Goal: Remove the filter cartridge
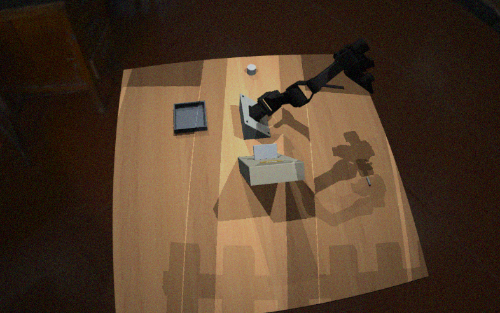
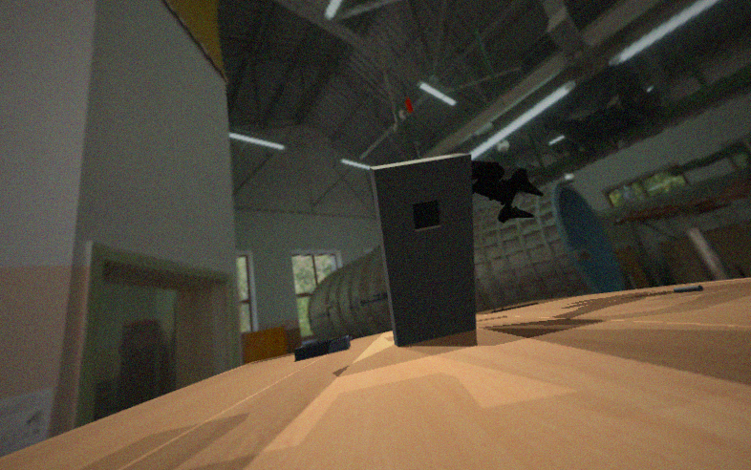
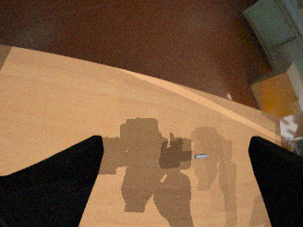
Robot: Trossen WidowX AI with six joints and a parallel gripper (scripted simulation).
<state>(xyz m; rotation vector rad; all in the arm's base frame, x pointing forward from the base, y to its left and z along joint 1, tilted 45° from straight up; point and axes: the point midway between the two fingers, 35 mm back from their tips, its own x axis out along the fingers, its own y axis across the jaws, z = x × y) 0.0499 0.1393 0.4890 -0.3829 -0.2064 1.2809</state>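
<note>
My gripper tip is now 330 mm short of the filter cartridge, 430 mm to the left of it and 50 mm above it. Round my gripper tip: grey service panel (280 mm ahead, 440 mm to the right, 120 mm below); small grey pin (280 mm ahead, 40 mm to the left, 300 mm below); blue-grey tray (80 mm behind, 750 mm to the right, 290 mm below).
</note>
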